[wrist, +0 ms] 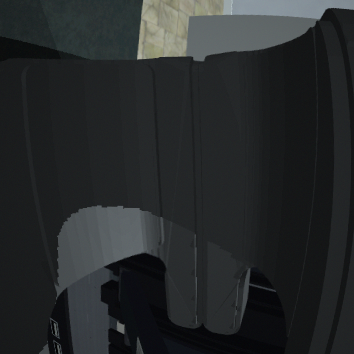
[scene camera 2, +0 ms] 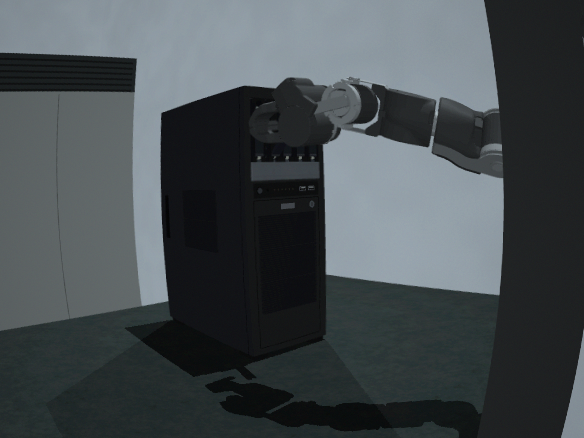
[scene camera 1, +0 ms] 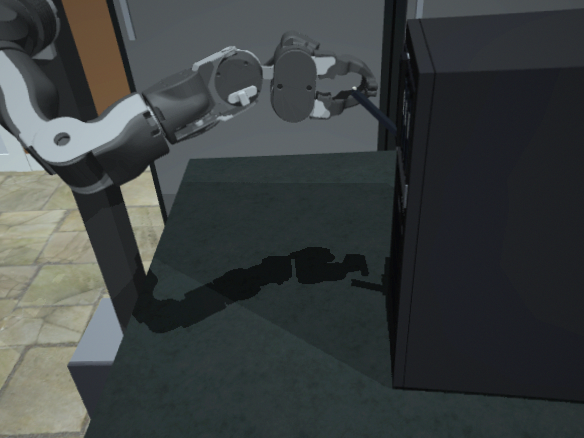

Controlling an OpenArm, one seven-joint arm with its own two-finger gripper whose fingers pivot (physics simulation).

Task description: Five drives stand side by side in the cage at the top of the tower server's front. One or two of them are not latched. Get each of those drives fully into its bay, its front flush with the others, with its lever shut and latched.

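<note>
The dark tower server (scene camera 1: pixel 500 210) (scene camera 2: pixel 205 160) stands upright. In its top cage the lower ends of the drives (scene camera 2: pixel 287 151) show side by side below my gripper; their upper parts are hidden. One dark blue lever (scene camera 1: pixel 375 111) (wrist: pixel 131 307) stands open, slanting up and out from the front. Its pale tip overlaps my lower finger in scene camera 1; contact cannot be told. My gripper (scene camera 1: pixel 371 90) (wrist: pixel 216 197) is shut, fingertips together with no object visible between them, just in front of the cage. In the wrist view the lever lies left of the fingertips. Which drive bears it is hidden.
The tower stands on a dark green table top (scene camera 1: pixel 250 350) (scene camera 2: pixel 400 340). A light grey strip (scene camera 2: pixel 285 171) and a panel with ports lie below the cage. A dark post (scene camera 2: pixel 535 200) stands at the right of scene camera 2. A pale cabinet (scene camera 2: pixel 100 200) is at its left.
</note>
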